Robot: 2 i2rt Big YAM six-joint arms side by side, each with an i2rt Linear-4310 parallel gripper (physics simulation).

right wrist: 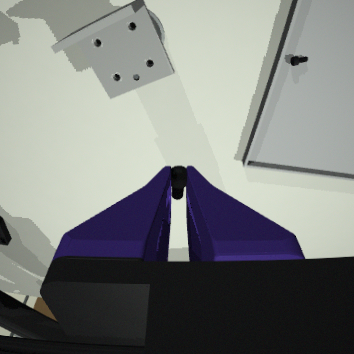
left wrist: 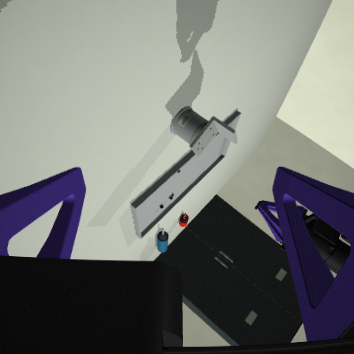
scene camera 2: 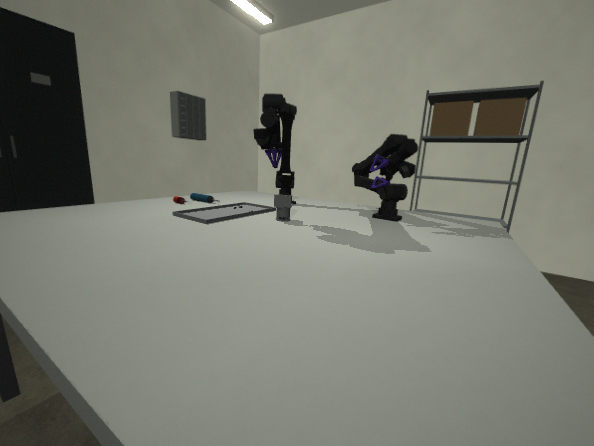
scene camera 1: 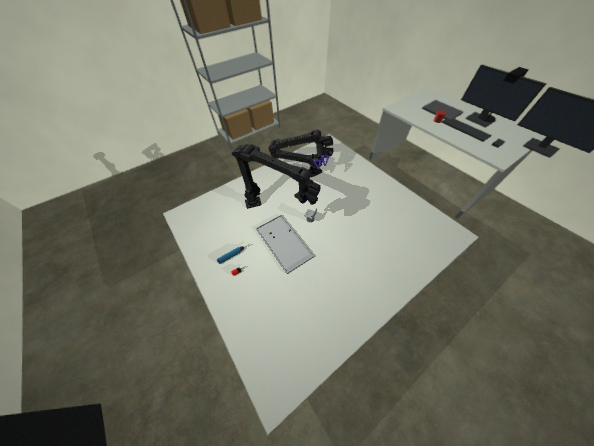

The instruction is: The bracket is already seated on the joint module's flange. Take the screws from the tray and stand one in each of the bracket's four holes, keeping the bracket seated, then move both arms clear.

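Places are measured from the left arm's base along level axes (x left, y back, z up), in centimetres.
Pixels of known places: left gripper, fingertip midpoint: (left wrist: pixel 178 177) (scene camera 2: pixel 371 179) (scene camera 1: pixel 321 167); right gripper, fingertip midpoint: (right wrist: pixel 178 176) (left wrist: pixel 258 203) (scene camera 2: pixel 275 167) (scene camera 1: pixel 303 203); left arm's base, link origin: (scene camera 2: pixel 386 218) (scene camera 1: pixel 314 172); right arm's base, link origin: (scene camera 1: pixel 253 203).
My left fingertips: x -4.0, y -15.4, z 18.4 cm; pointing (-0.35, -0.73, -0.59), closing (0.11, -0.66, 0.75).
For each thing: its middle in the pictures, then the offset to it from my left fingertips. Level surfaces: height alone.
- bracket, body centre: (right wrist: pixel 119 57) (left wrist: pixel 212 142) (scene camera 2: pixel 283 200) (scene camera 1: pixel 310 212) dx -26.7, dy -25.9, dz -10.1 cm
- joint module, body centre: (right wrist: pixel 130 42) (left wrist: pixel 192 128) (scene camera 2: pixel 283 212) dx -26.7, dy -25.9, dz -15.2 cm
- tray, body centre: (left wrist: pixel 188 174) (scene camera 2: pixel 229 211) (scene camera 1: pixel 283 241) dx -53.1, dy -33.3, dz -17.5 cm
- screw, body centre: (right wrist: pixel 299 59) (left wrist: pixel 177 170) (scene camera 1: pixel 289 230) dx -45.1, dy -27.3, dz -17.5 cm
- blue screwdriver, body centre: (left wrist: pixel 162 239) (scene camera 2: pixel 205 198) (scene camera 1: pixel 234 252) dx -85.8, dy -24.0, dz -16.4 cm
- white table, surface height: dz -18.4 cm
The bracket (scene camera 1: pixel 311 215) (scene camera 2: pixel 282 201) (left wrist: pixel 215 132) (right wrist: pixel 132 52) sits on the joint module (scene camera 2: pixel 283 214) (left wrist: pixel 187 124). In the right wrist view its four larger holes look dark and open. The tray (scene camera 1: pixel 292 250) (scene camera 2: pixel 217 213) (left wrist: pixel 192 172) (right wrist: pixel 320 125) lies beside it. Three loose screws lie in the tray, one of them this screw (scene camera 1: pixel 290 230) (left wrist: pixel 178 171) (right wrist: pixel 298 60) near its edge. My right gripper (scene camera 2: pixel 274 160) (left wrist: pixel 258 203) (right wrist: pixel 178 176) is shut on a black screw, apart from the bracket. My left gripper (scene camera 1: pixel 321 161) (scene camera 2: pixel 376 175) (left wrist: pixel 178 177) is open and empty, away from bracket and tray.
A blue screwdriver (scene camera 1: pixel 230 255) (scene camera 2: pixel 201 198) (left wrist: pixel 162 242) and a short red one (scene camera 1: pixel 236 272) (scene camera 2: pixel 178 200) (left wrist: pixel 183 219) lie past the tray on the white table (scene camera 1: pixel 350 310) (scene camera 2: pixel 300 325). A shelf rack (scene camera 1: pixel 240 103) and a desk (scene camera 1: pixel 425 107) stand beyond the table.
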